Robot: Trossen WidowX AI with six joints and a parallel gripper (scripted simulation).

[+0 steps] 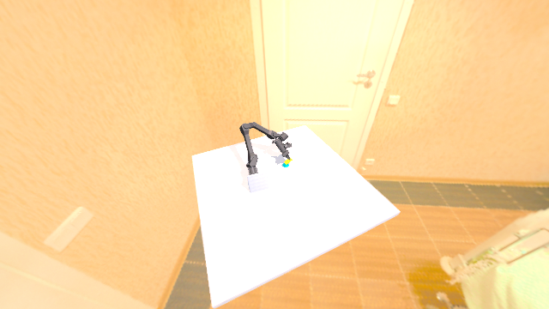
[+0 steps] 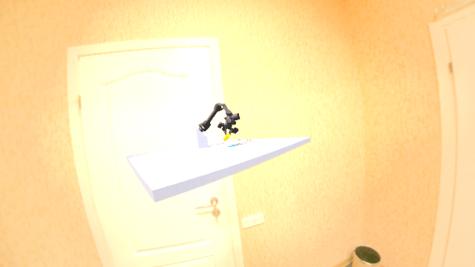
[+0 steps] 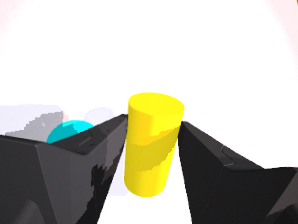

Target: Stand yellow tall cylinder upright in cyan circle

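Right now my gripper tip is 100 mm above the cyan circle, 40 mm to the right of it and 20 mm past it. From my gripper tip the other things lie so: yellow cylinder: 20 mm behind, 10 mm below.
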